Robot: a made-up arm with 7 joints. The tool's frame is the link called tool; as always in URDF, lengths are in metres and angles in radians. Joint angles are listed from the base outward. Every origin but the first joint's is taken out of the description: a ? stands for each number. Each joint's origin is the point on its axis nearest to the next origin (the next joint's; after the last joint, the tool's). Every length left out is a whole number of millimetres.
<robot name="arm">
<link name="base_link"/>
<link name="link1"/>
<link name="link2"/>
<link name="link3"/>
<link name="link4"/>
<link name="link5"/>
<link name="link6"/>
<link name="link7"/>
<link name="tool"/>
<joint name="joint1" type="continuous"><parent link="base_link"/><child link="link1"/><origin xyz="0.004 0.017 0.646" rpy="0.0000 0.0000 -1.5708"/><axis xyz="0 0 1"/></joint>
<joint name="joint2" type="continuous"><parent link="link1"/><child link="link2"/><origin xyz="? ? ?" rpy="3.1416 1.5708 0.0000"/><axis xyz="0 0 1"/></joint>
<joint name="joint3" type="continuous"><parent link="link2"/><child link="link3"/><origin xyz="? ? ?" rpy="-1.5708 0.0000 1.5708"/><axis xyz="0 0 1"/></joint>
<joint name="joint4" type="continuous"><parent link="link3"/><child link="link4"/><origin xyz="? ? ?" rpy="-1.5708 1.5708 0.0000"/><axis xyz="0 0 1"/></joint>
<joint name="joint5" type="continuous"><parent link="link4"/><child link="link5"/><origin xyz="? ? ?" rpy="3.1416 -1.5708 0.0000"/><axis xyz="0 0 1"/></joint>
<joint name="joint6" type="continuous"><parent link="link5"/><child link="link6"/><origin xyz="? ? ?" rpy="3.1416 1.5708 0.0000"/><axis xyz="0 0 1"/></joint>
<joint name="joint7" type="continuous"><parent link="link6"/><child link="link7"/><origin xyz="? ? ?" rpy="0.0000 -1.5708 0.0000"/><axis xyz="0 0 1"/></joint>
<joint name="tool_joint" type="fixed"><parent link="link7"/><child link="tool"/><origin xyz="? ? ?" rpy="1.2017 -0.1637 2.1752"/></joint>
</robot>
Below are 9 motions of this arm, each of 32 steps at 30 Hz.
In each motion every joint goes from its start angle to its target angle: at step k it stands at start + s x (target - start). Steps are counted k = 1, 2, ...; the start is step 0. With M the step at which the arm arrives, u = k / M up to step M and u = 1 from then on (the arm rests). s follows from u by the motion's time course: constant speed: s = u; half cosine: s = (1 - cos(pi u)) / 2; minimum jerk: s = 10 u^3 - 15 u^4 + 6 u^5.
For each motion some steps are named. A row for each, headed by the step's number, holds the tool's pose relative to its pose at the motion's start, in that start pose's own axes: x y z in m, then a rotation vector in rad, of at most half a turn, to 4 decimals.
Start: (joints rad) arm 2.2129 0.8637 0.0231 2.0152 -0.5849 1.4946 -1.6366
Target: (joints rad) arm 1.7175 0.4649 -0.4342 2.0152 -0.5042 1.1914 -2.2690
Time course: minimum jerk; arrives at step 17
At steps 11, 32:
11: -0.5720 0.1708 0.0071 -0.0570 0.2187 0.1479
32: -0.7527 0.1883 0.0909 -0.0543 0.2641 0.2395

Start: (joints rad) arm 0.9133 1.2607 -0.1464 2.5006 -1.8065 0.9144 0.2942
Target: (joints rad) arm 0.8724 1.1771 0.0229 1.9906 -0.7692 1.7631 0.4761
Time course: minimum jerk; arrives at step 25
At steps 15, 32:
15: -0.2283 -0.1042 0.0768 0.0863 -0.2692 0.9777
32: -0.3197 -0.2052 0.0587 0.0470 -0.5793 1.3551

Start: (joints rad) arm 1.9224 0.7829 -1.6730 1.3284 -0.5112 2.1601 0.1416
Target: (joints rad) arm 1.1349 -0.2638 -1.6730 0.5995 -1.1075 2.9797 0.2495
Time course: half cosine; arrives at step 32
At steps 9, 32:
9: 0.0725 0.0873 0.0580 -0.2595 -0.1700 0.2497
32: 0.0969 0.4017 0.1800 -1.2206 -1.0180 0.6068

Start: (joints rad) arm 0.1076 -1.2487 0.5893 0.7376 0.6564 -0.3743 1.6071
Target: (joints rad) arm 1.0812 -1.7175 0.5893 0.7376 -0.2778 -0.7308 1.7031
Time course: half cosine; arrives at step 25
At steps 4, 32:
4: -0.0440 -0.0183 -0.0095 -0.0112 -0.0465 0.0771
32: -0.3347 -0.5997 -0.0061 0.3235 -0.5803 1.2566

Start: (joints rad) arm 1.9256 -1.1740 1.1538 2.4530 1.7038 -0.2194 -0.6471
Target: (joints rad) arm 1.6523 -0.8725 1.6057 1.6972 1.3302 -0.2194 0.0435
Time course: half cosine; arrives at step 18
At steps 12, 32:
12: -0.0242 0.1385 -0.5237 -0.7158 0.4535 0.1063
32: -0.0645 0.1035 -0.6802 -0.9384 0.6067 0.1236

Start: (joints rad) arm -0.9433 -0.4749 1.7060 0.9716 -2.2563 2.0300 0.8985
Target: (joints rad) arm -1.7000 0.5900 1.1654 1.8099 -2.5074 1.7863 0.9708
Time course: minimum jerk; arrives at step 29
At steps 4, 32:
4: -0.0073 0.0129 0.0114 -0.0090 -0.0148 0.0245
32: -0.8694 0.5716 -0.1903 -0.9590 -0.7962 0.6384

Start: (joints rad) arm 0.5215 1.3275 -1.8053 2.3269 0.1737 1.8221 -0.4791
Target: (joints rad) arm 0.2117 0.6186 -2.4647 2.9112 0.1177 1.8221 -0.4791
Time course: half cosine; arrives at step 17
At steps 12, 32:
12: 0.0021 0.2169 -0.5229 -0.0421 0.7433 0.1794
32: -0.0444 0.2800 -0.6133 -0.1377 0.9000 0.2609

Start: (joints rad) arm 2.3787 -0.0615 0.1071 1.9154 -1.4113 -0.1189 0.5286
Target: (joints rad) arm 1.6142 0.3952 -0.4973 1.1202 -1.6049 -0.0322 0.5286
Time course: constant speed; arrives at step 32
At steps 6, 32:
6: -0.2224 0.0933 -0.1151 -0.1902 -0.1597 0.2733
32: -0.8981 -0.4078 -0.7218 -0.9531 -0.3771 1.5938

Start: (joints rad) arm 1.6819 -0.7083 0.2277 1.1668 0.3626 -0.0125 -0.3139
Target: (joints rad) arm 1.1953 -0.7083 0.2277 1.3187 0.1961 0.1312 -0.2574
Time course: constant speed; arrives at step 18
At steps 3, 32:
3: 0.0241 0.0060 -0.0214 -0.0662 -0.0177 -0.0430
32: 0.1388 0.0028 -0.1286 -0.4262 -0.1070 -0.2456

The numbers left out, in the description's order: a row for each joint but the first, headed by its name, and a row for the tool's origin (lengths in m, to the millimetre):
joint2: 0.007 0.027 0.000
joint3: -0.313 -0.028 0.000
joint4: -0.067 -0.029 0.000
joint5: 0.480 0.106 0.000
joint6: -0.035 -0.015 0.000
joint7: -0.172 0.106 0.000
tool: -0.005 -0.024 0.000

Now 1 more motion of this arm.
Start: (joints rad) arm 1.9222 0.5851 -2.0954 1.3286 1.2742 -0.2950 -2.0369
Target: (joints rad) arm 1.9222 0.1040 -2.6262 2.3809 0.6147 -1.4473 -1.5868
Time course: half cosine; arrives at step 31
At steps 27, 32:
27: 0.0942 -0.1995 -0.5655 -1.5979 0.7969 -0.9095
32: 0.0893 -0.2137 -0.5702 -1.6556 0.8079 -0.9787

